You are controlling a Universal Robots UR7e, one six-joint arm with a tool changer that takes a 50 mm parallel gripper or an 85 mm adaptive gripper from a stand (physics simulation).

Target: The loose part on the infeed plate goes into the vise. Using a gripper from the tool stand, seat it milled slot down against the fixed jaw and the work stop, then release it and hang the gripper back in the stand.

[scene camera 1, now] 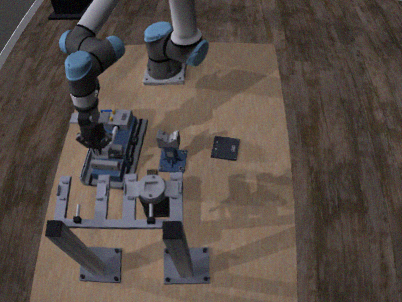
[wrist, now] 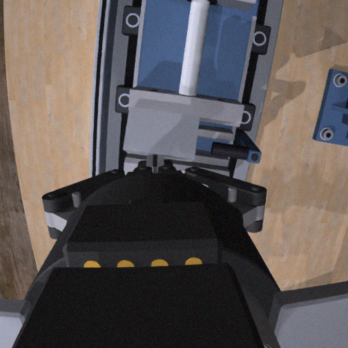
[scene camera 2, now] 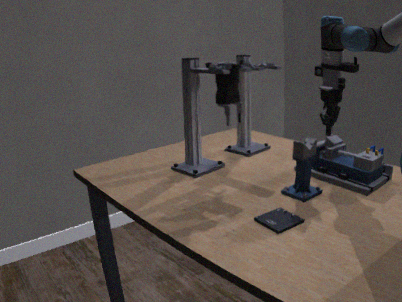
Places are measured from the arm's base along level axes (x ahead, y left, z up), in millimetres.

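Where they show: arm's base, link origin: [scene camera 1: 164,67].
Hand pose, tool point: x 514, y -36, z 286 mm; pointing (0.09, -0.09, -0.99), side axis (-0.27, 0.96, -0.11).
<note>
Each offset is from my tool point to the centre of the thing.
The adaptive gripper [scene camera 1: 99,148] [scene camera 2: 328,132] [wrist: 155,163] is shut with its narrow fingertips together, and no thing shows between them. The light grey part {dx -4, dy -18, dz -210 mm} [scene camera 2: 332,142] [wrist: 161,127] is in the vise {dx -68, dy -14, dz -260 mm} [scene camera 1: 121,118] [scene camera 2: 372,159] [wrist: 165,55]. It overlaps the top of the movable jaw [wrist: 220,111] in the wrist view and looks raised or tilted. The fingertips are at its near edge; contact is unclear. The black work stop [wrist: 229,149] is to its right, with a gap. The fixed jaw [scene camera 1: 105,164] is mostly hidden in the wrist view, and the milled slot is hidden.
The tool stand [scene camera 1: 115,223] [scene camera 2: 191,115] holds the other gripper [scene camera 1: 151,190] [scene camera 2: 227,87]. A blue pedestal [scene camera 1: 172,161] [scene camera 2: 303,172] with a V-shaped top stands beside the vise. The dark infeed plate {dx -172, dy +374, dz -305 mm} [scene camera 1: 225,148] [scene camera 2: 279,220] lies beyond it. The robot base [scene camera 1: 164,75] is behind.
</note>
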